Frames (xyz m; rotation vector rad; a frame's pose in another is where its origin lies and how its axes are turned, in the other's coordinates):
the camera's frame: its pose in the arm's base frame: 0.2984 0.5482 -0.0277 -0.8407 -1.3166 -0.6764
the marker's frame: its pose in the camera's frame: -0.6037 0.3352 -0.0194 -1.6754 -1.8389 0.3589
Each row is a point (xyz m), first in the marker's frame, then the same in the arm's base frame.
Working: the marker's frame: its pose in the arm's base frame: 0.4984 0.6918 -0.6731 2.0771 1.0099 0.2867

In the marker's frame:
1: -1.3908 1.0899 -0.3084
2: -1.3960 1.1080 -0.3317
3: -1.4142 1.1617 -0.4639
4: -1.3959 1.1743 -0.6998
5: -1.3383 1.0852 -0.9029
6: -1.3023 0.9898 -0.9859
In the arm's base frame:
1: 0.0445 -0.5708 0.5173
2: 0.0397 -0.5683 0.5468
3: -0.0083 -0.5277 0.6762
4: -0.1073 -0.3870 0.8390
5: -0.2214 -0.1978 0.8999
6: -0.2931 -0.0895 0.8795

